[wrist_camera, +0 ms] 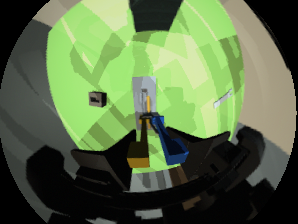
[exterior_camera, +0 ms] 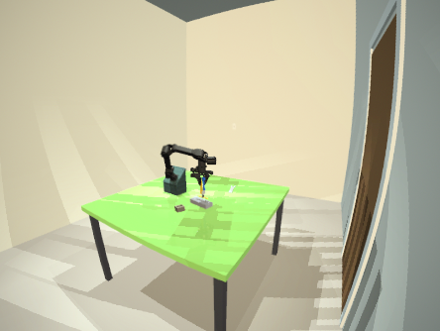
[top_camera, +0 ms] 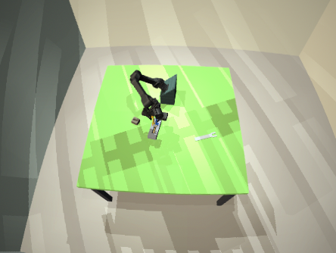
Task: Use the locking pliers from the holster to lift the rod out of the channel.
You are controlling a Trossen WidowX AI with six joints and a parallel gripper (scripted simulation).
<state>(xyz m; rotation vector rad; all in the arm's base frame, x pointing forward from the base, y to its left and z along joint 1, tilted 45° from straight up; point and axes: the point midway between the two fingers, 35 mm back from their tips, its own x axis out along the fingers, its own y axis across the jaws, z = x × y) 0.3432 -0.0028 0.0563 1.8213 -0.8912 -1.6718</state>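
My gripper tip is now 90 mm above the orange rod and 10 mm short of it. From my gripper tip the other things lie so: yellow handle (10 mm to the right); then brown holster (180 mm to the right, 140 mm below, 70 mm behind); then grey channel block (140 mm below, 10 mm to the right, 10 mm behind).
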